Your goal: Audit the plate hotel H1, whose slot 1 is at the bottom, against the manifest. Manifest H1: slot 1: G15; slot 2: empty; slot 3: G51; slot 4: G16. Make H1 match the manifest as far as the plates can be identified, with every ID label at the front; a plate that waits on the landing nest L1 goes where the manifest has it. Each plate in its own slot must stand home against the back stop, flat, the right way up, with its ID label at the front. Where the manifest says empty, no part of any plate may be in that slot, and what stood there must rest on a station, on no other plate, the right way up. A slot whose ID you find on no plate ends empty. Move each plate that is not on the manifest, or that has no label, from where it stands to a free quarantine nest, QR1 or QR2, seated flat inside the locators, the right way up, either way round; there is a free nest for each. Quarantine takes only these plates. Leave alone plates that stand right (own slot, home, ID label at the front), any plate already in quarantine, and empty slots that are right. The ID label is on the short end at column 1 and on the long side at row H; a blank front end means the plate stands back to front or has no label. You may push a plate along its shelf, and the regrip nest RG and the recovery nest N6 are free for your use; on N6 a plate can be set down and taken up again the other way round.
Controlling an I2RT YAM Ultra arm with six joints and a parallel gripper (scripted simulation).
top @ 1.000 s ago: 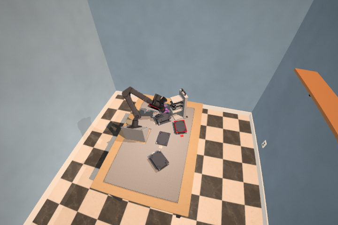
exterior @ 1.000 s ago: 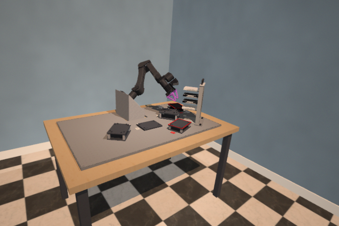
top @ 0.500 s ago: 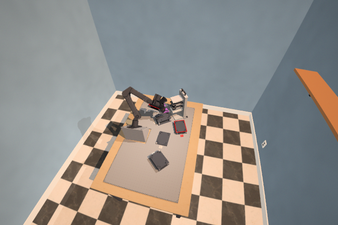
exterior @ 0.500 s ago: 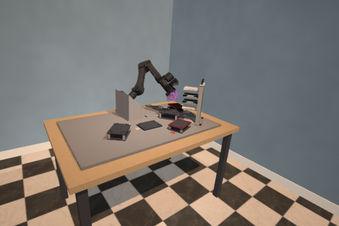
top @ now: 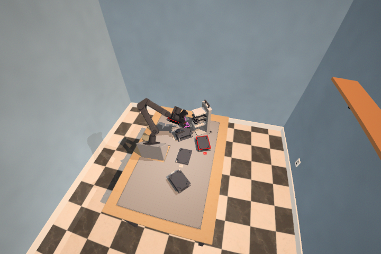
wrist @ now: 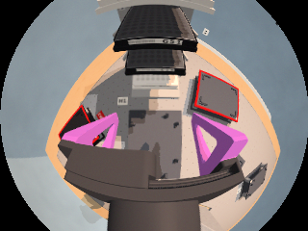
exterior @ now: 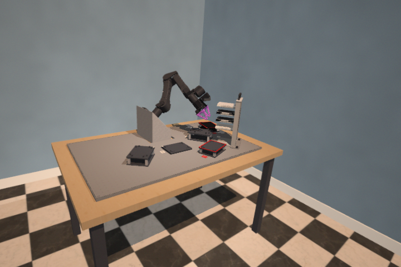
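My hand is 10 cm short of the white plate, 9 cm to the right of it and 5 cm above it.
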